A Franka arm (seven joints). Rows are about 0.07 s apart.
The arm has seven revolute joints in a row. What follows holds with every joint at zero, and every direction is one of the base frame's. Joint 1 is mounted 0.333 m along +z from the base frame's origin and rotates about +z. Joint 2 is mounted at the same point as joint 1 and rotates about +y. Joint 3 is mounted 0.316 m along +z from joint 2 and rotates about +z. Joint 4 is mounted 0.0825 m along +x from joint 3 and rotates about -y. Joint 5 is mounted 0.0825 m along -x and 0.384 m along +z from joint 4 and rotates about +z. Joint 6 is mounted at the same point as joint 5 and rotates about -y. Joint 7 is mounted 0.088 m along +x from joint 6 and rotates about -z. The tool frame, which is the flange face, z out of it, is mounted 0.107 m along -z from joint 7; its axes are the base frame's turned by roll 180, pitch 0 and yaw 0 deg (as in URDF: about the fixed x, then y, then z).
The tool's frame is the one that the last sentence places.
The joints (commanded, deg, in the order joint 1, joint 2, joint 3, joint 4, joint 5, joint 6, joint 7), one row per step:
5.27, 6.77, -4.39, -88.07, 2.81, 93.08, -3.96
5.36, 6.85, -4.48, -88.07, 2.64, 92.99, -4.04
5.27, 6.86, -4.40, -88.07, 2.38, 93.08, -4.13
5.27, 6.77, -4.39, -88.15, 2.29, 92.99, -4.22
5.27, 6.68, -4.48, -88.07, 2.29, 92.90, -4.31
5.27, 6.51, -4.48, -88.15, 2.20, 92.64, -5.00
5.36, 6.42, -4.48, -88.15, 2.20, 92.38, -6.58
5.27, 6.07, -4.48, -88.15, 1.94, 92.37, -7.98
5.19, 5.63, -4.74, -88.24, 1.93, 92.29, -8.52
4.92, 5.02, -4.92, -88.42, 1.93, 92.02, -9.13
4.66, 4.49, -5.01, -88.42, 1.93, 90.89, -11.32
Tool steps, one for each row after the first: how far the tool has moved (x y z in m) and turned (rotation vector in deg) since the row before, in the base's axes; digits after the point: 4 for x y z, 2 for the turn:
0.0002, -0.0002, -0.0010, -0.19, 0.16, 0.10
0.0002, -0.0006, 0.0000, -0.25, -0.09, 0.10
-0.0006, -0.0001, 0.0001, -0.08, 0.08, 0.11
-0.0005, -0.0009, 0.0015, 0.00, -0.08, 0.00
-0.0013, -0.0002, 0.0007, -0.05, 0.15, 0.70
-0.0009, 0.0009, 0.0005, 0.06, 0.12, 1.68
-0.0015, -0.0015, 0.0036, -0.18, -0.38, 1.33
-0.0021, -0.0036, 0.0037, 0.02, -0.28, 0.20
-0.0033, -0.0048, 0.0043, 0.05, -0.17, 0.17
-0.0045, -0.0037, 0.0037, 0.11, 0.54, 1.87

